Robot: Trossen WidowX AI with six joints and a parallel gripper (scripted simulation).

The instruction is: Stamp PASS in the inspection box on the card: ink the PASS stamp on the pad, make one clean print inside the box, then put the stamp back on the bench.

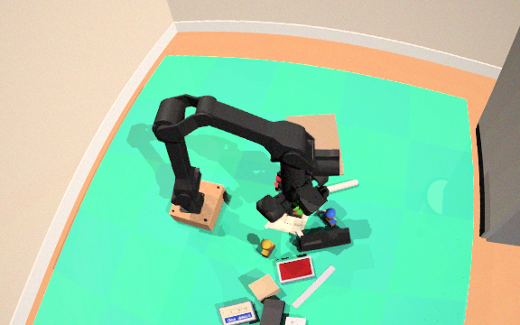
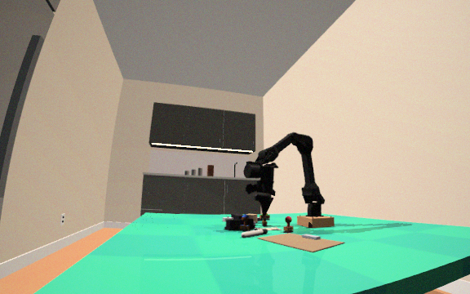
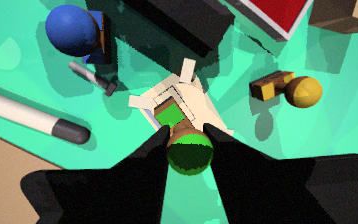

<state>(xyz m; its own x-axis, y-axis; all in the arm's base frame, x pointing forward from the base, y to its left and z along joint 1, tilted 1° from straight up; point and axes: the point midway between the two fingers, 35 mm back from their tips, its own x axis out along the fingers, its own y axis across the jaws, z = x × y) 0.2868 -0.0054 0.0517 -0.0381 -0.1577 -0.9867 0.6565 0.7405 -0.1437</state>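
Now: gripper tip 7 cm above the cream card and 2 cm past it. Also, from my gripper tip: blue-knobbed stamp: 9 cm ahead, 4 cm below; small tool: 7 cm ahead, 6 cm below, 3 cm to the left; green-knobbed stamp: 1 cm below.
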